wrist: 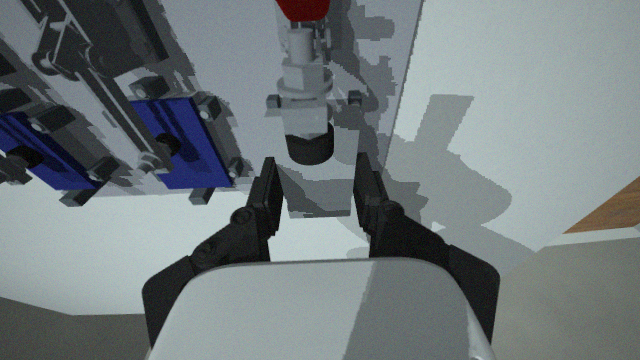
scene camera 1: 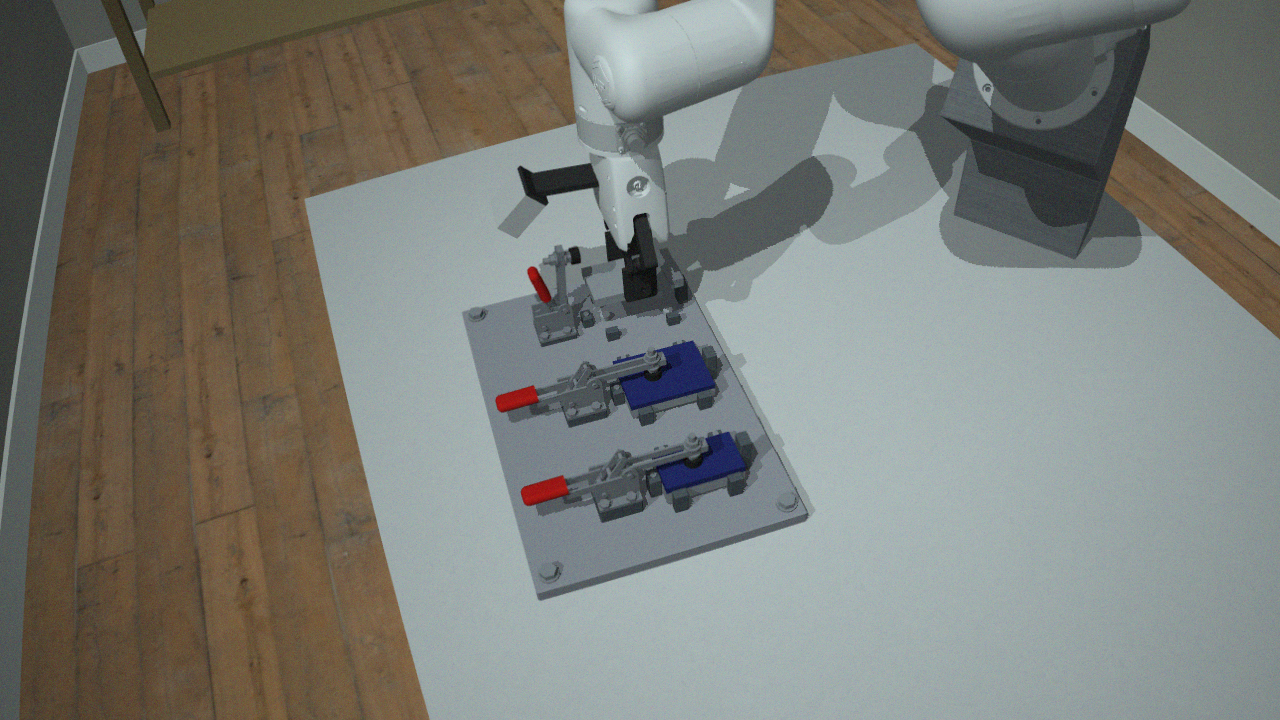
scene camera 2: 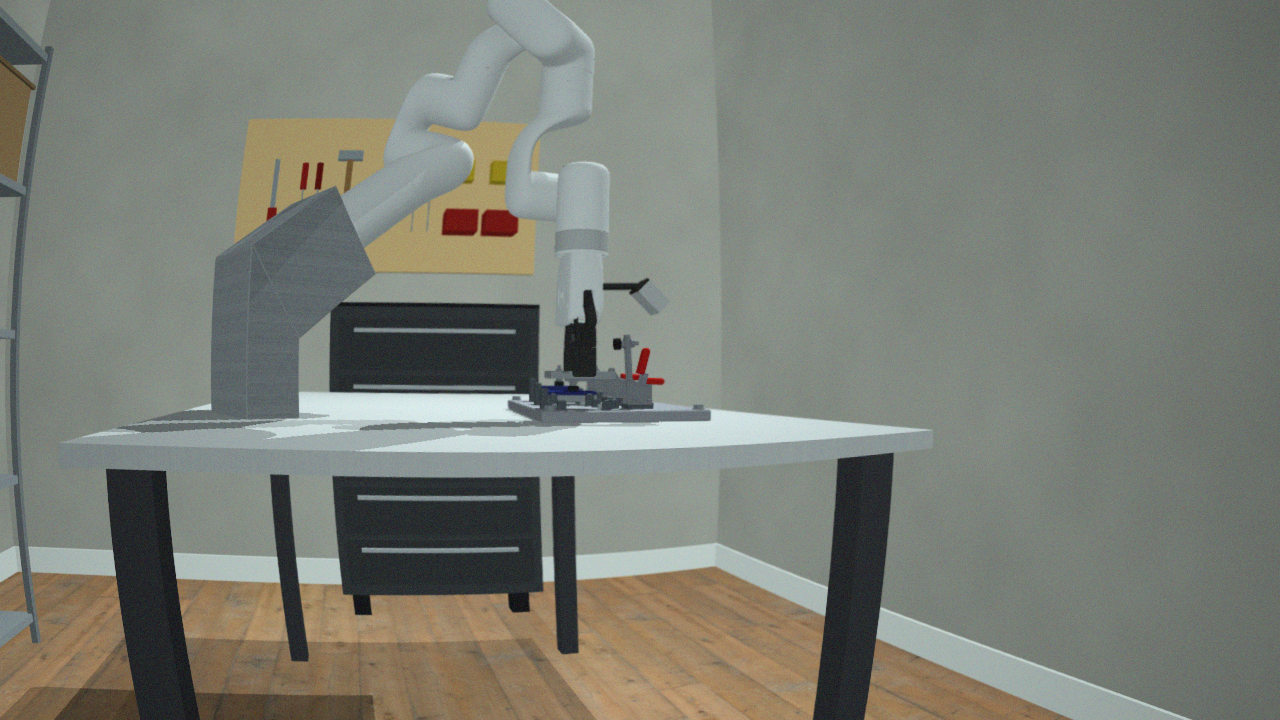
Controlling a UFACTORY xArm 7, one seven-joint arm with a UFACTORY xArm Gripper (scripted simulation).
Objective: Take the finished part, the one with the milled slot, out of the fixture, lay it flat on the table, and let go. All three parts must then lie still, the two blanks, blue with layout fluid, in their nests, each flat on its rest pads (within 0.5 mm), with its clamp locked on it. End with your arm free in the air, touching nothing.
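Observation:
Grey finished part (scene camera 1: 604, 281), (wrist: 324, 190). Blue blank (scene camera 1: 723, 458). Another blue blank (scene camera 1: 685, 374). Toggle clamp (scene camera 2: 635, 396). Grey fixture plate (scene camera 2: 661, 412), (wrist: 237, 58). The gripper (scene camera 1: 632, 278), (scene camera 2: 579, 376), (wrist: 317, 170).

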